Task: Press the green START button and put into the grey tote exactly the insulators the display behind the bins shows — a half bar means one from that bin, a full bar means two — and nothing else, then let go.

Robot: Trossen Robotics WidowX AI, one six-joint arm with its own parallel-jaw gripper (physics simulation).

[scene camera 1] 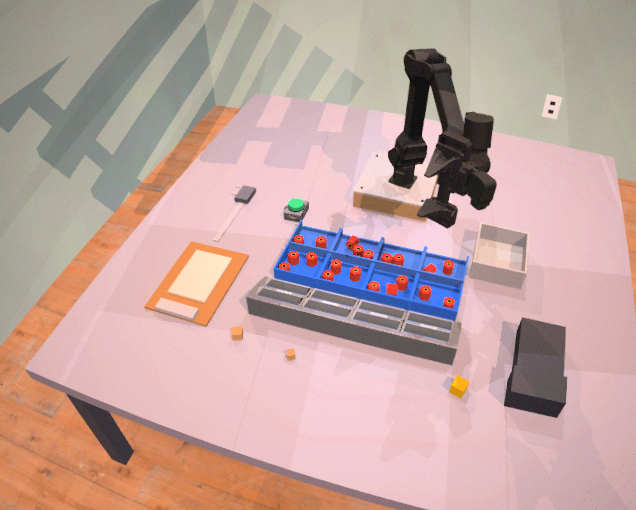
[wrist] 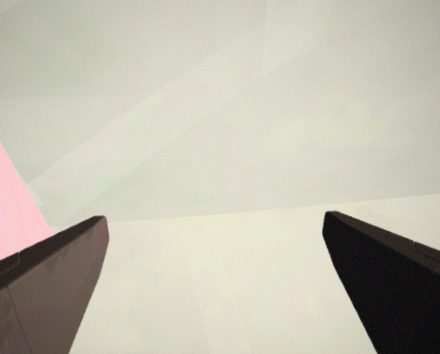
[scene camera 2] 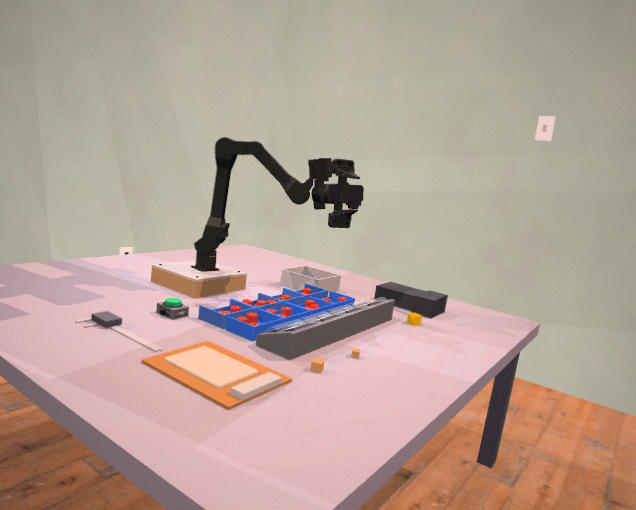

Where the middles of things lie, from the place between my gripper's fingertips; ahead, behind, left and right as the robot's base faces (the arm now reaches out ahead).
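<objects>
The small tool (scene camera 2: 106, 319) is far to the right of my hand, far below it and a good way behind it. I see the grey tote (scene camera 1: 500, 256) 280 mm behind my hand, 140 mm to the left of it and 310 mm below it. And there is the dark box (scene camera 1: 537, 384), which from my hand is well below, barely ahead and far to the left.
</objects>
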